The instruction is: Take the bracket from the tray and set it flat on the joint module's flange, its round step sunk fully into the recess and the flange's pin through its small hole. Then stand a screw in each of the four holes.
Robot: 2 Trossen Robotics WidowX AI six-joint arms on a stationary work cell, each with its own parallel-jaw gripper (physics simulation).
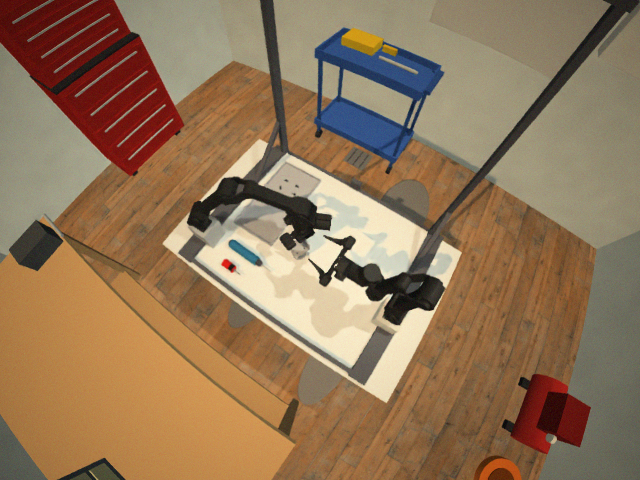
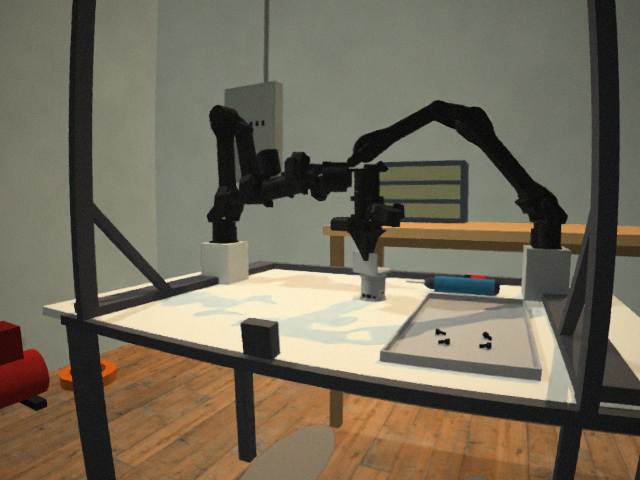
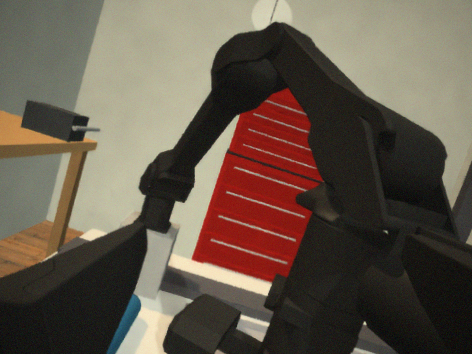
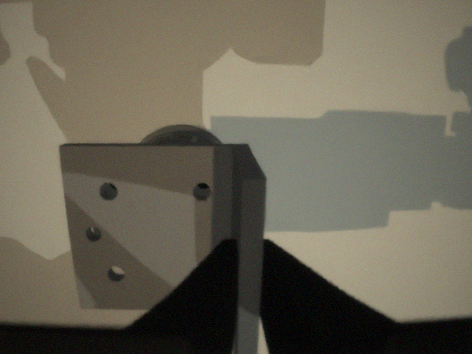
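Where they show: left gripper, fingertip midpoint: (image 1: 315, 247) (image 3: 275, 241); right gripper, fingertip midpoint: (image 1: 303, 239) (image 2: 367, 260) (image 4: 245, 252); left arm's base, origin of the base link: (image 1: 393, 314) (image 2: 224, 242); right arm's base, origin of the base link: (image 1: 202, 223) (image 2: 546, 247) (image 3: 152, 224).
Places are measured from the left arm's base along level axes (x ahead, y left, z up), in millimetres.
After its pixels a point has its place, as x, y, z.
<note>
The grey bracket (image 1: 299, 250) @[454, -39, -43] (image 2: 366, 268) @[459, -83, -36] (image 4: 150, 215) @[473, -48, -43] is held by its upright plate in my right gripper (image 2: 366, 258) @[459, -81, -18] (image 4: 245, 252) @[459, -81, -18], which is shut on it. Its holed base plate lies over the grey joint module (image 2: 372, 287) @[472, -76, -80] (image 4: 182, 134) @[491, -61, -100]; the module's rim shows past one edge. Whether the base touches the flange, and where the step and pin are, is hidden. My left gripper (image 1: 316, 248) @[359, -11, 188] (image 3: 275, 241) @[359, -11, 188] is wide open and empty, beside the right arm's gripper. Several black screws (image 1: 285, 179) @[738, -330, -99] (image 2: 444, 341) @[668, -332, -104] lie in the grey tray (image 1: 305, 178) @[661, -395, -110] (image 2: 460, 366) @[701, -425, -106].
A blue-handled tool (image 1: 244, 252) @[658, 90, -74] (image 2: 465, 285) @[671, 67, -89] (image 3: 125, 320) @[678, 74, -77] and a small red tool (image 1: 227, 265) @[688, 178, -81] (image 2: 478, 276) @[699, 167, -81] lie near the right arm's base. Dark frame posts (image 1: 273, 77) @[847, -464, 367] (image 2: 82, 155) @[7, -469, 211] stand at the table's sides. A black block (image 2: 260, 338) @[432, -495, -78] is at the table edge.
</note>
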